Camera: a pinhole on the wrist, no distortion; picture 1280 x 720 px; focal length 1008.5 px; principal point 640.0 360.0 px. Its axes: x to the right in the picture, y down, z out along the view. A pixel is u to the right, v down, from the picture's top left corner.
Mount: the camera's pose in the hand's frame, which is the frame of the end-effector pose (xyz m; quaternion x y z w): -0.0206 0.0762 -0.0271 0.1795 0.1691 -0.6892 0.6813
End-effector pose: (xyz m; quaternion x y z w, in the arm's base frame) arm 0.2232 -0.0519 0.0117 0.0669 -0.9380 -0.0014 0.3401
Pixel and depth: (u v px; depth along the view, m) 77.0 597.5 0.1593
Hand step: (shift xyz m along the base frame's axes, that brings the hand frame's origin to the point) -0.1204 0.0684 -0.1065
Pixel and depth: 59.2 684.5 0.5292
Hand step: -0.4931 0.0447 -0.3545
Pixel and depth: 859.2 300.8 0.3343
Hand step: -0.0942 -0.1498 -0.2147
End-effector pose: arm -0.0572 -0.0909 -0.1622 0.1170 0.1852 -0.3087 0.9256
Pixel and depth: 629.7 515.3 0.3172
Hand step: 0.0406 -0.1532 0.2123
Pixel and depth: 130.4 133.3 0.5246
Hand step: 0.0805 -0.0611 0.5719
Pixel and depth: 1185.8 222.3 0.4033
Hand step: -0.1911 -0.2695 0.2044
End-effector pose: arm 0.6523 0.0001 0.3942 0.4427 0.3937 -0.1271 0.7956
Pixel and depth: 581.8 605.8 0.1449
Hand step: 0.0694 -0.0744 0.0304
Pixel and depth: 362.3 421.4 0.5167
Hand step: 0.2311 -0.4244 0.1175
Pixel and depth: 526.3 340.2 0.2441
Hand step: 0.0748 -0.1748 0.0717
